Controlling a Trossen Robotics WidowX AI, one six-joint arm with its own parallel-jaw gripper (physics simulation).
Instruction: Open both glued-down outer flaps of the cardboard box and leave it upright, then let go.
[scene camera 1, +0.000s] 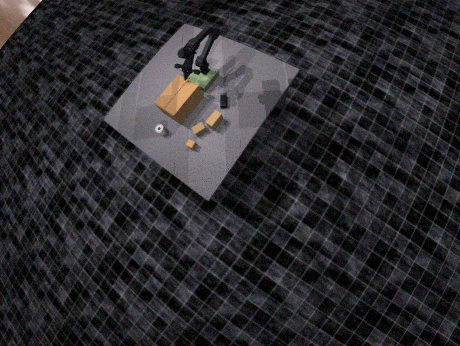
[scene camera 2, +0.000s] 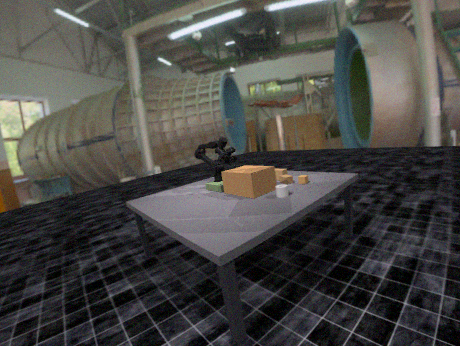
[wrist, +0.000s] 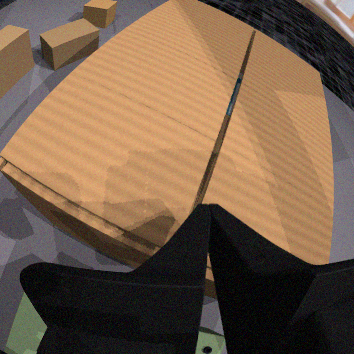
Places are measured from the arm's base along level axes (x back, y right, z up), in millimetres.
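Pixels of known places: gripper, fingertip midpoint: (scene camera 1: 185, 80) (scene camera 2: 234, 166) (wrist: 206, 212); arm's base, origin of the base link: (scene camera 1: 205, 70) (scene camera 2: 218, 180).
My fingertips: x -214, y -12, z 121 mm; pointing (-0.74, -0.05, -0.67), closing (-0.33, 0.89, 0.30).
Note:
Ahead of a thing's pixels: the offset from my fingertips to its middle. "spot": to the spot under its first point. Level surfaces: height alone.
The cardboard box {dx -125, dy -2, dz -95 mm} (scene camera 1: 179, 102) (scene camera 2: 249, 182) (wrist: 125, 115) stands upright on the table. Its two outer flaps lie nearly flat across the top. A narrow dark seam {spot: dx -56, dy -1, dz -24 mm} (wrist: 216, 145) runs between them, with a sliver of blue showing in it in the wrist view. My gripper (scene camera 1: 187, 76) (wrist: 206, 212) is shut and empty. Its tips are over the near end of the seam, beside the box's near edge. Whether they touch the cardboard cannot be told. The arm also shows behind the box in scene camera 2. The box's inside is hidden.
A green base (scene camera 1: 206, 78) (scene camera 2: 214, 187) lies beside the box under the arm. Three tan blocks {dx -111, dy -341, dz -132 mm} (scene camera 1: 214, 119) {dx -230, dy -275, dz -147 mm} (wrist: 70, 42), a white cylinder {dx -406, dy -6, dz -142 mm} (scene camera 1: 163, 131) (scene camera 2: 282, 192) and a small black object {dx +68, dy -287, dz -156 mm} (scene camera 1: 223, 101) stand on the grey table {dz -172 mm} (scene camera 1: 200, 175) (scene camera 2: 200, 220).

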